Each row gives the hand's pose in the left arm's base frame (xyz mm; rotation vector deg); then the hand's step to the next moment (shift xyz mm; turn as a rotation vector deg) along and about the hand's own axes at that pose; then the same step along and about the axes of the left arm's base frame.
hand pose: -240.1 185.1 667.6 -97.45 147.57 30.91
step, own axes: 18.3 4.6 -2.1 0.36 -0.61 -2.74
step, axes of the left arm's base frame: -11.2 -15.3 -0.3 0.89 -1.32 2.34
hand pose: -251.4 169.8 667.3 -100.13 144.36 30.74
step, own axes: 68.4 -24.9 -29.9 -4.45 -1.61 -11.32
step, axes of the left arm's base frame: 2.6 -78.4 6.7 5.04 0.18 11.18
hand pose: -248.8 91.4 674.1 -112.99 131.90 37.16
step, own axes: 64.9 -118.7 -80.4 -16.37 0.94 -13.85
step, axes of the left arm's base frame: 119.7 -100.1 20.3 5.47 10.75 17.76
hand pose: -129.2 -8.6 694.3 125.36 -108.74 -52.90
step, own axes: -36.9 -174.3 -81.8 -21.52 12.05 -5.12
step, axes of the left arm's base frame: 190.3 47.1 1.4 -8.70 15.77 17.61
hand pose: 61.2 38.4 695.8 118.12 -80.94 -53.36
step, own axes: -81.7 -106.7 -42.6 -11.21 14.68 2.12
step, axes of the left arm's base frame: 78.0 114.7 -25.0 -13.29 5.18 11.92
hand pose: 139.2 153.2 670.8 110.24 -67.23 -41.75
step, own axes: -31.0 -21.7 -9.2 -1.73 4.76 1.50
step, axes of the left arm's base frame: 4.5 37.3 -10.3 -4.15 -0.29 3.26
